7 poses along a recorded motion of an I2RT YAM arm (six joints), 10 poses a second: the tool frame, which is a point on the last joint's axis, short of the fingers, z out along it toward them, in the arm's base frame.
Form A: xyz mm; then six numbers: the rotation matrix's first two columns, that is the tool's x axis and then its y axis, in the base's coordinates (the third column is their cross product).
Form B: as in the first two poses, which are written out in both.
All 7 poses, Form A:
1: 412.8, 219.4, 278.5, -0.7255, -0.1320, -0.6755, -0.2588, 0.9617, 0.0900
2: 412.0, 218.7, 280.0, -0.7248, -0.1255, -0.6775, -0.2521, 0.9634, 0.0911
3: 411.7, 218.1, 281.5, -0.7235, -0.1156, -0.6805, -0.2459, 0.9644, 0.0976
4: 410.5, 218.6, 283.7, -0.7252, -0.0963, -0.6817, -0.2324, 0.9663, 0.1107
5: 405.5, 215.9, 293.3, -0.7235, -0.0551, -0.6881, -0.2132, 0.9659, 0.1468
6: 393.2, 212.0, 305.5, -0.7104, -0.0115, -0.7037, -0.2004, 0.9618, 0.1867
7: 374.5, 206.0, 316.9, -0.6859, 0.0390, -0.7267, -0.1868, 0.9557, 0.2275
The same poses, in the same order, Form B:
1: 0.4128, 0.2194, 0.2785, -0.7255, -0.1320, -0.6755, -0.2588, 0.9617, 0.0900
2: 0.4120, 0.2187, 0.2800, -0.7248, -0.1255, -0.6775, -0.2521, 0.9634, 0.0911
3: 0.4117, 0.2181, 0.2815, -0.7235, -0.1156, -0.6805, -0.2459, 0.9644, 0.0976
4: 0.4105, 0.2186, 0.2837, -0.7252, -0.0963, -0.6817, -0.2324, 0.9663, 0.1107
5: 0.4055, 0.2159, 0.2933, -0.7235, -0.0551, -0.6881, -0.2132, 0.9659, 0.1468
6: 0.3932, 0.2120, 0.3055, -0.7104, -0.0115, -0.7037, -0.2004, 0.9618, 0.1867
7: 0.3745, 0.2060, 0.3169, -0.6859, 0.0390, -0.7267, -0.1868, 0.9557, 0.2275
